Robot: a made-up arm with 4 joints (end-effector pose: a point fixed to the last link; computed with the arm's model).
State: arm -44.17 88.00 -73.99 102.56
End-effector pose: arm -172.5 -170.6 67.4 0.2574 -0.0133 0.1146 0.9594
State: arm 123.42 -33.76 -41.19 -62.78
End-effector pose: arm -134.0 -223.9 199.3 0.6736 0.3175 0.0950 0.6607
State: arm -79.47 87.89 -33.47 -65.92
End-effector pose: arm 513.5 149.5 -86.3 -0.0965 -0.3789 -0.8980 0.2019
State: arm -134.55 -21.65 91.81 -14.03
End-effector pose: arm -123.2 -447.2 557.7 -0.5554 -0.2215 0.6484 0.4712
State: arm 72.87 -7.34 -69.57 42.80
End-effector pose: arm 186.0 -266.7 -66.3 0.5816 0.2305 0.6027 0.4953
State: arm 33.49 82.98 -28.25 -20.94
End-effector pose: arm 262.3 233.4 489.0 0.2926 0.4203 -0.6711 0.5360
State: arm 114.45 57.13 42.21 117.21
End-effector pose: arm -180.1 -17.3 71.8 0.4844 -0.4023 0.2379 0.7396
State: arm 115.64 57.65 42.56 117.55
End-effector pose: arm -179.5 -19.1 74.4 0.4902 -0.4018 0.2349 0.7369
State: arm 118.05 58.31 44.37 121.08
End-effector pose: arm -166.1 -30.2 71.8 0.4834 -0.4145 0.2465 0.7306
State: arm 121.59 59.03 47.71 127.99
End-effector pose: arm -138.3 -52.3 65.1 0.4611 -0.4399 0.2742 0.7202
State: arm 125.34 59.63 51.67 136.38
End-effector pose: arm -102.7 -81.2 59.3 0.4287 -0.4685 0.3104 0.7073
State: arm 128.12 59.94 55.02 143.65
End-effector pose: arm -70.6 -107.9 57.6 0.3963 -0.4909 0.3438 0.6956
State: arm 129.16 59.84 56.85 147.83
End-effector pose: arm -51.8 -123.3 58.3 0.3730 -0.5029 0.3650 0.6890
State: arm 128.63 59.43 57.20 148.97
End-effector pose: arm -46.4 -126.9 58.8 0.3606 -0.5063 0.3738 0.6884
